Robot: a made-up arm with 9 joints. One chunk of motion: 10 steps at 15 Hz.
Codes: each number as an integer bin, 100 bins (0 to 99) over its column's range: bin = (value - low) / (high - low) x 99, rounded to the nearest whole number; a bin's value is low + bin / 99 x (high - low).
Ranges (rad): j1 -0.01..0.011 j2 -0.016..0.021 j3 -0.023..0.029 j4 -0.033..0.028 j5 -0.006..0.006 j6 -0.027..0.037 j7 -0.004..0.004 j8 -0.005..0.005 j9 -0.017..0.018
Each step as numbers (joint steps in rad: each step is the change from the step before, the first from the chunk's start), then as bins.
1 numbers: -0.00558 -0.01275 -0.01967 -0.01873 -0.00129 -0.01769 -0.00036 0.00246 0.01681
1 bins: 21 9 6 23 39 14 45 74 96
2 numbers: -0.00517 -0.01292 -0.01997 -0.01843 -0.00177 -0.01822 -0.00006 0.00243 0.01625
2 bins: 23 8 6 24 35 14 49 74 94
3 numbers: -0.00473 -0.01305 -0.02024 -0.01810 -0.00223 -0.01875 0.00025 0.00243 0.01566
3 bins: 25 8 5 24 31 13 53 74 92
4 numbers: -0.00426 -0.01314 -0.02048 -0.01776 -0.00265 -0.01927 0.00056 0.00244 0.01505
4 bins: 27 8 5 25 28 12 56 74 91
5 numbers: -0.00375 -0.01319 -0.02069 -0.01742 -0.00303 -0.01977 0.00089 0.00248 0.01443
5 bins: 29 8 4 25 25 11 61 74 89
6 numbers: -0.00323 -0.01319 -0.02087 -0.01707 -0.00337 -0.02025 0.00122 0.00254 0.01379
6 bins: 32 8 4 26 22 10 65 75 87
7 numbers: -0.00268 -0.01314 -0.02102 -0.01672 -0.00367 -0.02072 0.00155 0.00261 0.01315
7 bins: 35 8 4 26 19 10 69 75 85
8 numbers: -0.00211 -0.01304 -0.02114 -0.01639 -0.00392 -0.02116 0.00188 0.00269 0.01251
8 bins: 37 8 4 27 17 9 73 76 83
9 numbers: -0.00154 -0.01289 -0.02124 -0.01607 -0.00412 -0.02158 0.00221 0.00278 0.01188
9 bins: 40 8 3 27 16 8 77 77 82
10 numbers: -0.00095 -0.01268 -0.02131 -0.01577 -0.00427 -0.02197 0.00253 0.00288 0.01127
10 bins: 43 9 3 28 14 8 81 78 80
